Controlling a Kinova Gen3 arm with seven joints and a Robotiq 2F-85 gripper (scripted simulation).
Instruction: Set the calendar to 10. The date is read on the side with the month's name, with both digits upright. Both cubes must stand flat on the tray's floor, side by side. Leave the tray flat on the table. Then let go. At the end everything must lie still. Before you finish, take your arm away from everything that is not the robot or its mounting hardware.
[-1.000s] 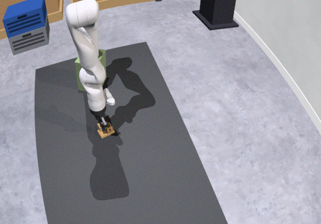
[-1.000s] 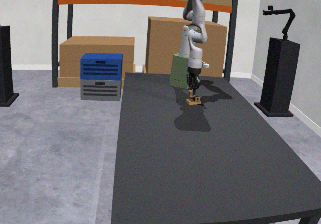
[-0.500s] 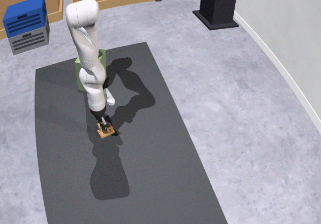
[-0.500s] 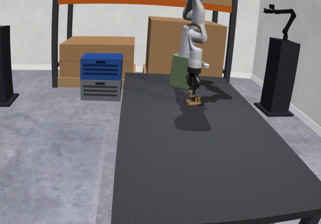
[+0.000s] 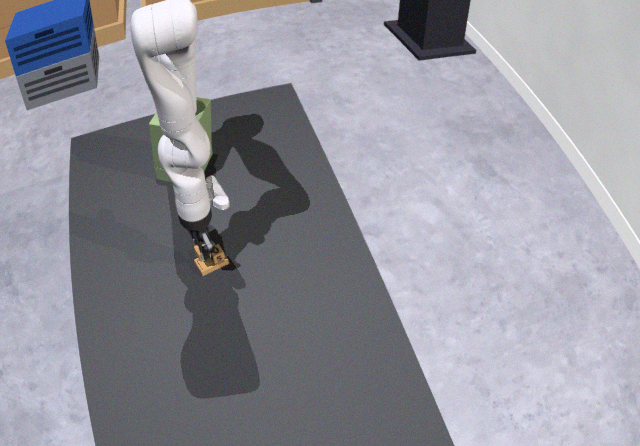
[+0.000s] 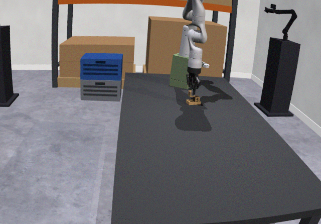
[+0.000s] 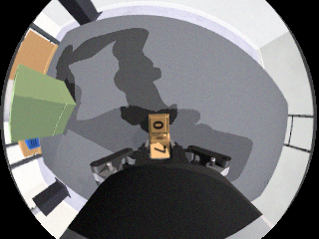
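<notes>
Right now my hand is 60 mm above the wooden calendar tray and 20 mm to the right of it.
</notes>
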